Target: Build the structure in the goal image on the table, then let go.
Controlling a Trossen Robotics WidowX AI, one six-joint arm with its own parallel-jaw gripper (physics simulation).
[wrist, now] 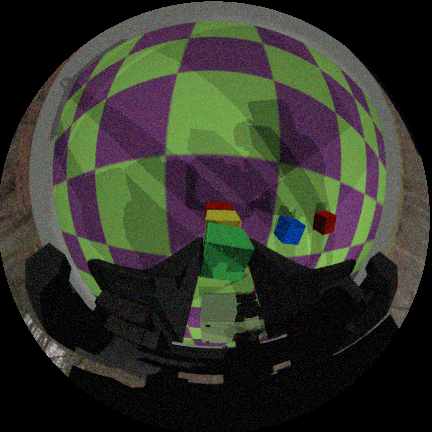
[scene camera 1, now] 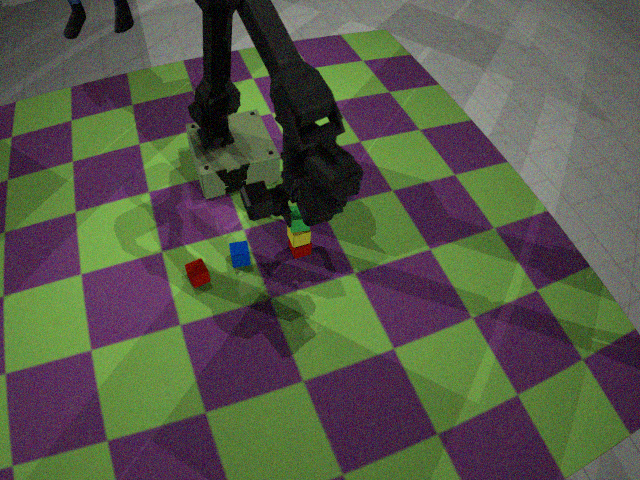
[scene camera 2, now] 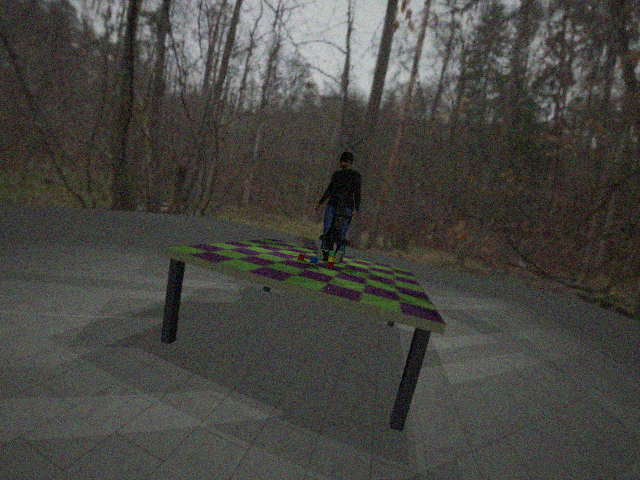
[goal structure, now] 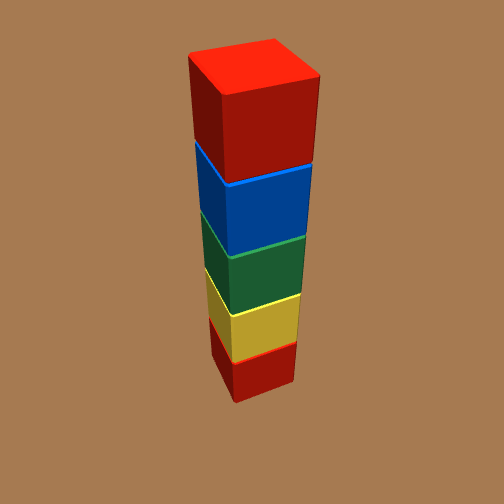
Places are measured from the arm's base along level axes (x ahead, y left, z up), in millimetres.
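Where they show: gripper, fingertip midpoint: (wrist: 224,242) (scene camera 1: 299,222) (scene camera 2: 332,253); arm's base, link origin: (wrist: 246,335) (scene camera 1: 215,136).
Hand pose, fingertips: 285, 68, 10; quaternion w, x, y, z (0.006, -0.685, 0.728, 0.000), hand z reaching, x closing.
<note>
Each offset is from my fingertips to the centre of the thing, as dx, dy, dz. Level surfaces: height alone.
A red cube {+0, +4, -66} (scene camera 1: 301,251) (scene camera 2: 330,265) (wrist: 219,205) stands on the table with a yellow cube {-2, +1, -34} (scene camera 1: 299,238) (wrist: 223,218) on top of it. My gripper (scene camera 1: 296,212) (wrist: 224,242) is shut on a green cube {-6, +1, +4} (scene camera 1: 300,226) (wrist: 227,253), directly over the yellow cube. I cannot tell whether the green and yellow cubes touch. The green cube looks slightly turned relative to the yellow one in the wrist view. A blue cube {-22, -106, -66} (scene camera 1: 239,254) (scene camera 2: 313,259) (wrist: 289,230) and a second red cube {-11, -190, -66} (scene camera 1: 197,273) (scene camera 2: 301,256) (wrist: 324,222) lie apart on the table. The fingers partly hide the green cube.
The table {dz -83} (scene camera 1: 253,428) (scene camera 2: 268,272) has a green and purple checkered top. The pale arm base (scene camera 1: 263,167) (wrist: 218,307) stands close behind the stack. A person (scene camera 2: 344,188) stands behind the table, with the feet showing in scene camera 1.
</note>
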